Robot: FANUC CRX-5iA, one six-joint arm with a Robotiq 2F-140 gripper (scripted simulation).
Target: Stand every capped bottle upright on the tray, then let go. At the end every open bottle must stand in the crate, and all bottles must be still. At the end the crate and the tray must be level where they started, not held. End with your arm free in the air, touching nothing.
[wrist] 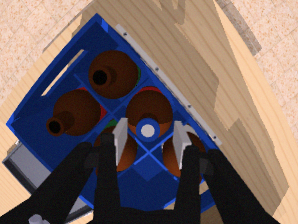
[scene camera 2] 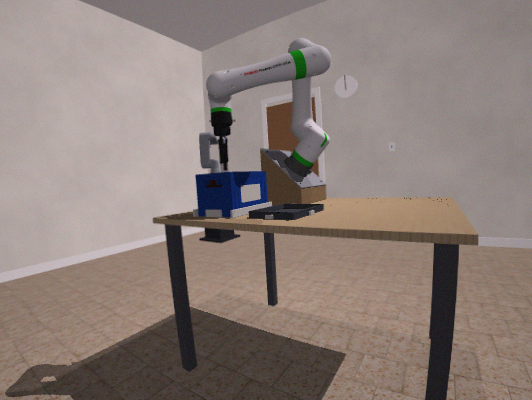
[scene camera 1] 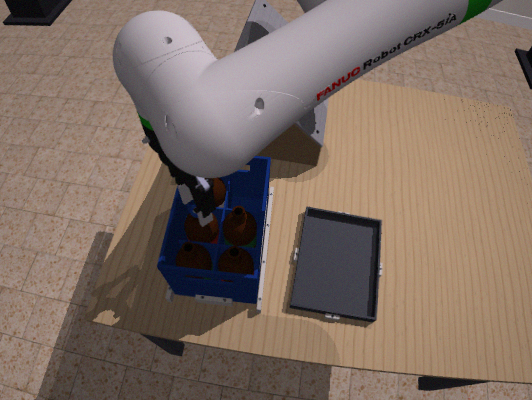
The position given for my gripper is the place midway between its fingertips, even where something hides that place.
In view: my gripper (scene camera 1: pixel 197 210) and a dark grey tray (scene camera 1: pixel 339 269).
The dark grey tray also shows in scene camera 2 (scene camera 2: pixel 283 211). My gripper is seen too in the wrist view (wrist: pixel 150 129).
